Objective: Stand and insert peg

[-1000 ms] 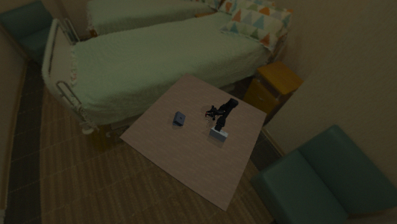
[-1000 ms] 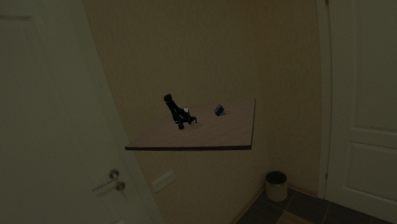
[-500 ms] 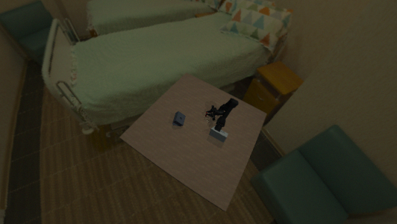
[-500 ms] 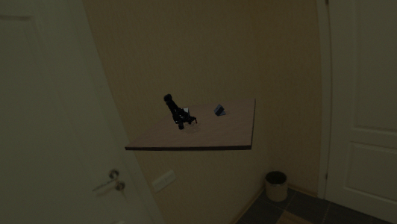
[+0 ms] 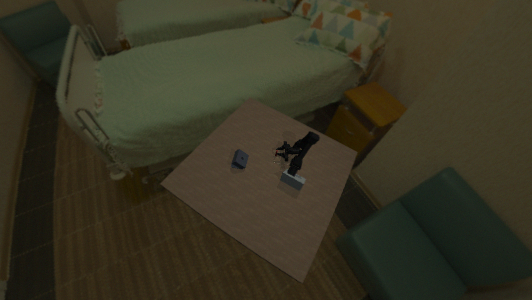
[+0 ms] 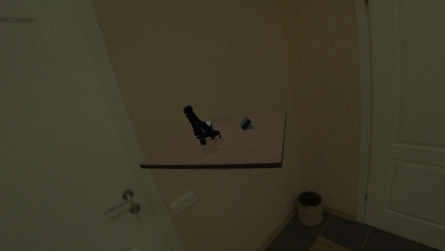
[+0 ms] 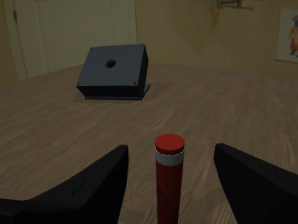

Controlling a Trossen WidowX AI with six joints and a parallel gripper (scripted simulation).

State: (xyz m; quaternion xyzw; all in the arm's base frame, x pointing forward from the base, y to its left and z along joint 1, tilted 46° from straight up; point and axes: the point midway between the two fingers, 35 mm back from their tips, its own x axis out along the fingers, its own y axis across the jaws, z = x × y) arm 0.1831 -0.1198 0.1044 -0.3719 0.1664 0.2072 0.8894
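The red peg lies 1 cm below my gripper tip and 1 cm behind it. Also, from my gripper tip: dark blue sloped panel (23 cm to the left, 22 cm ahead, 2 cm below).
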